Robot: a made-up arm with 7 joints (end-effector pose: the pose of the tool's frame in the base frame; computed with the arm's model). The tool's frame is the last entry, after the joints.
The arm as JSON. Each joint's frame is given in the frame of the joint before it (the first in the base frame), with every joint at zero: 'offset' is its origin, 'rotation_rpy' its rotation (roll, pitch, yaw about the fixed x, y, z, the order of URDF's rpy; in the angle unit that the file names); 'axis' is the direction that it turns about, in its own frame. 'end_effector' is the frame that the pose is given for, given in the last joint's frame.
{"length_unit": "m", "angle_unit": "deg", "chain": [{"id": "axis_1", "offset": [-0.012, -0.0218, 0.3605], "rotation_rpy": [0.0, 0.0, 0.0], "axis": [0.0, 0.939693, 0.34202]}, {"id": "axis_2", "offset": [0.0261, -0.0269, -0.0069], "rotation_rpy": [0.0, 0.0, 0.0], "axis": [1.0, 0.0, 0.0]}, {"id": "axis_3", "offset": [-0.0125, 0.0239, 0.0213], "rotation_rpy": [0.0, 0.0, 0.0], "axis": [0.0, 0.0, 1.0]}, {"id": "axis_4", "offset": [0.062, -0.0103, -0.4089], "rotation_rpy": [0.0, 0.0, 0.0], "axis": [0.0, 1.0, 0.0]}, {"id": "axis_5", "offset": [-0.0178, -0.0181, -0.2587], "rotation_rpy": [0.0, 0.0, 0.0], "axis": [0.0, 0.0, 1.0]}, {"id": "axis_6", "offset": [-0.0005, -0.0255, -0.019], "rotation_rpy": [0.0, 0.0, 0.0], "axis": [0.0, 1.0, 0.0]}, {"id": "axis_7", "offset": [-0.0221, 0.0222, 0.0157], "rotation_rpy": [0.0, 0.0, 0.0], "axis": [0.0, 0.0, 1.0]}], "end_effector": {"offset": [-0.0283, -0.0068, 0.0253], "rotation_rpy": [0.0, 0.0, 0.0]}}
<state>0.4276 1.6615 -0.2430 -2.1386 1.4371 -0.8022 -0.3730</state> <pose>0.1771 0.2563 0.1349 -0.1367 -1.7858 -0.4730</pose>
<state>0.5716 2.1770 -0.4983 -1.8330 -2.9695 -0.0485 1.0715</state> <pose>0.2057 0.3229 0.3110 -0.4710 -0.4855 2.4157</pose>
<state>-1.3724 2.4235 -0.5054 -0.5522 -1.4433 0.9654 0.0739</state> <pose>-0.1987 0.4119 0.6963 2.3999 1.2660 0.9786</pose>
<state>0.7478 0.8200 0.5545 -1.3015 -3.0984 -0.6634 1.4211</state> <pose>-0.0088 0.4403 0.0953 0.7878 0.8020 -1.4046</pose>
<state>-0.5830 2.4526 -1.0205 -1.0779 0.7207 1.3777 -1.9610</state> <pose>0.0860 0.4105 0.6942 0.5380 1.6338 -0.7988</pose>
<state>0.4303 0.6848 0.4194 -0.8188 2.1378 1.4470 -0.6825</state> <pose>-0.0462 0.4030 -0.0603 -1.0040 -0.5658 0.7607</pose>
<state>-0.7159 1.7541 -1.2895 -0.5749 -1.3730 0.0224 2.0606</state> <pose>0.1587 0.5496 0.4030 1.4117 -0.4725 -0.4292</pose>
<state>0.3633 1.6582 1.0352 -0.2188 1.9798 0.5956 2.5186</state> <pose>0.0285 0.5772 0.5016 1.6141 0.4751 -1.3846</pose>
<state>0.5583 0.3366 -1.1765 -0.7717 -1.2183 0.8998 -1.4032</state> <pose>-0.2363 -0.0687 -0.1835 -0.3504 -0.6227 2.6774</pose>
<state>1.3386 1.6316 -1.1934 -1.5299 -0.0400 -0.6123 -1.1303</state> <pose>-0.3736 0.3767 0.2751 -0.9899 -0.2817 -1.9135</pose>
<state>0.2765 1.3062 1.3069 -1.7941 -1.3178 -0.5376 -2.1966</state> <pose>0.0900 0.3675 0.5501 -1.2399 -1.7832 0.6343</pose>
